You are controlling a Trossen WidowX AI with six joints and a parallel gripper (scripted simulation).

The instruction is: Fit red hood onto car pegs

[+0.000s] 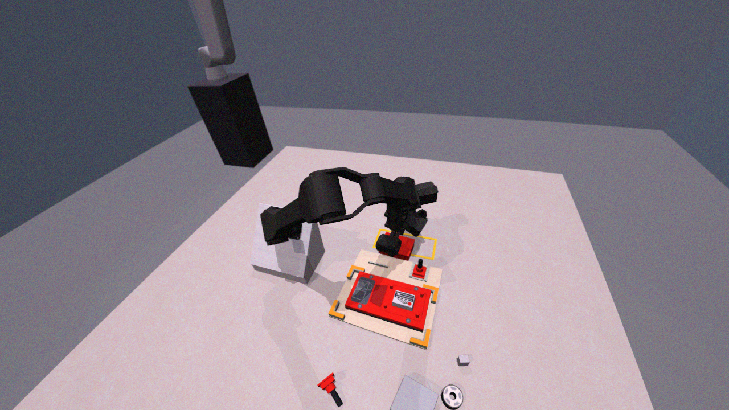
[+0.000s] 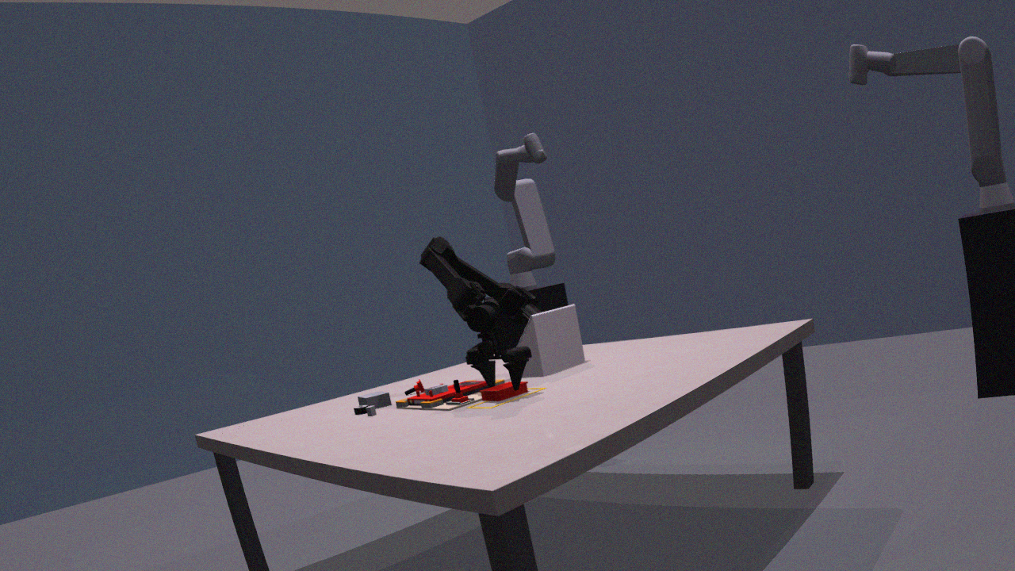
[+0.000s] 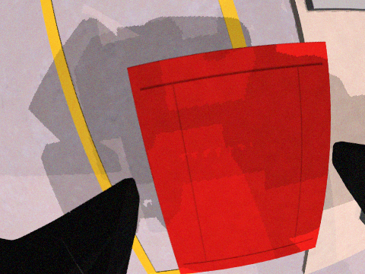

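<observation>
Right now the white engine block is 60 mm ahead of my gripper tip, 180 mm to the right of it and 10 mm above it. Round my gripper tip: hood: right at my gripper tip.
</observation>
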